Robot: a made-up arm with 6 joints. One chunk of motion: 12 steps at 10 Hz.
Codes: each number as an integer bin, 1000 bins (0 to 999) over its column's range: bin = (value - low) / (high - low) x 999, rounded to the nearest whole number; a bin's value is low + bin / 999 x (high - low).
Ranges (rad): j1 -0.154..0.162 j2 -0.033..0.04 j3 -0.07..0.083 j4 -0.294..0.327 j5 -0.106..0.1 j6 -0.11..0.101
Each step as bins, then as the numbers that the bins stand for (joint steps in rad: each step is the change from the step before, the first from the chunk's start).
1 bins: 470 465 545 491 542 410
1 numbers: -0.00533 0.00098 0.01347 0.01122 0.00576 -0.02340
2 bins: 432 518 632 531 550 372
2 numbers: -0.01735 0.00485 0.02679 0.03608 0.00741 -0.03143
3 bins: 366 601 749 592 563 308
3 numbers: -0.03823 0.01092 0.04471 0.07400 0.01009 -0.04495
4 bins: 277 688 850 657 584 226
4 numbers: -0.06638 0.01727 0.06018 0.11441 0.01442 -0.06227
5 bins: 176 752 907 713 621 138
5 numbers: -0.09833 0.02195 0.06891 0.14922 0.02205 -0.08085
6 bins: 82 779 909 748 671 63
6 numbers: -0.12806 0.02392 0.06922 0.17097 0.03236 -0.09669
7 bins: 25 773 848 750 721 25
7 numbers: -0.14609 0.02349 0.05987 0.17222 0.04267 -0.10472
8 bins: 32 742 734 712 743 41
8 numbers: -0.14388 0.02122 0.04241 0.14859 0.04721 -0.10134
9 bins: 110 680 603 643 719 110
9 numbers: -0.11921 0.01669 0.02235 0.10570 0.04226 -0.08677
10 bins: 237 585 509 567 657 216
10 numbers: -0.07903 0.00975 0.00795 0.05846 0.02948 -0.06438
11 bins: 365 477 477 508 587 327
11 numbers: -0.03854 0.00186 0.00305 0.02178 0.01504 -0.04093
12 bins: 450 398 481 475 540 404
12 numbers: -0.01166 -0.00392 0.00367 0.00127 0.00535 -0.02467
